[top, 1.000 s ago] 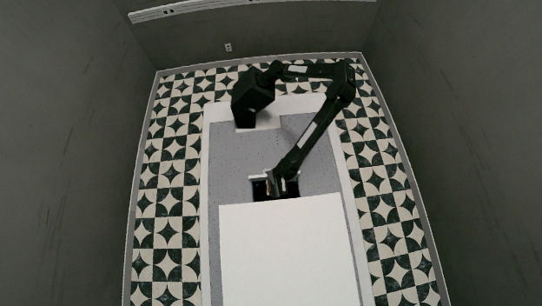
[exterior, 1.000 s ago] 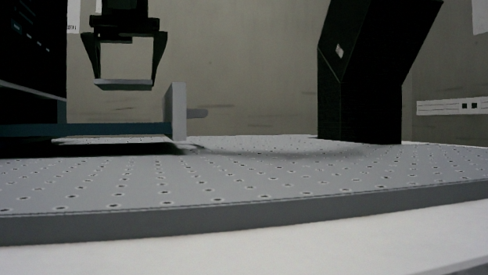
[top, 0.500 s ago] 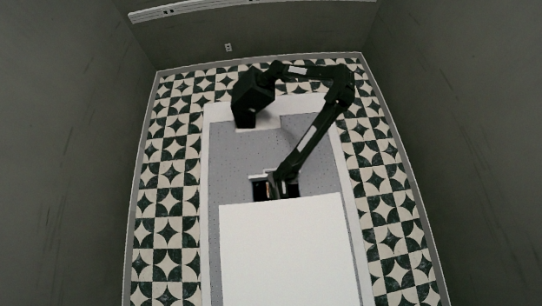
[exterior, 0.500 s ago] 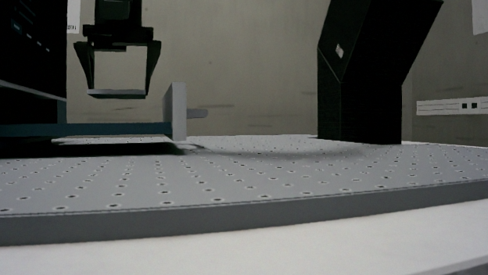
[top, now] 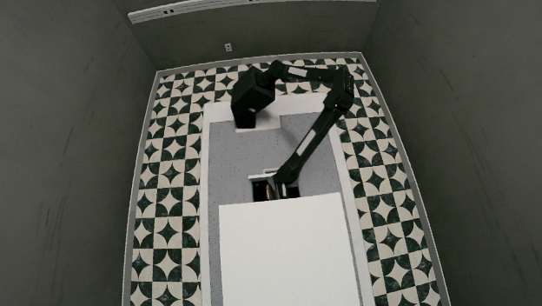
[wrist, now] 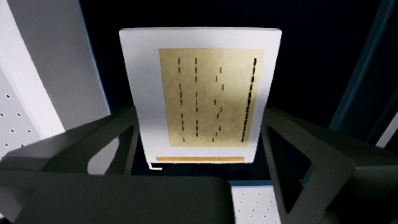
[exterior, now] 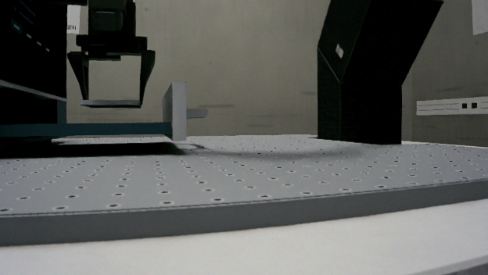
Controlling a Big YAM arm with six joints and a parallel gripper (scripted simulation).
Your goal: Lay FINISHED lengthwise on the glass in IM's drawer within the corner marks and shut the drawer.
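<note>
My hand is 3 cm short of the drawer and 3 cm above it. Also, from my hand: cassette FINISHED 1 cm below.
</note>
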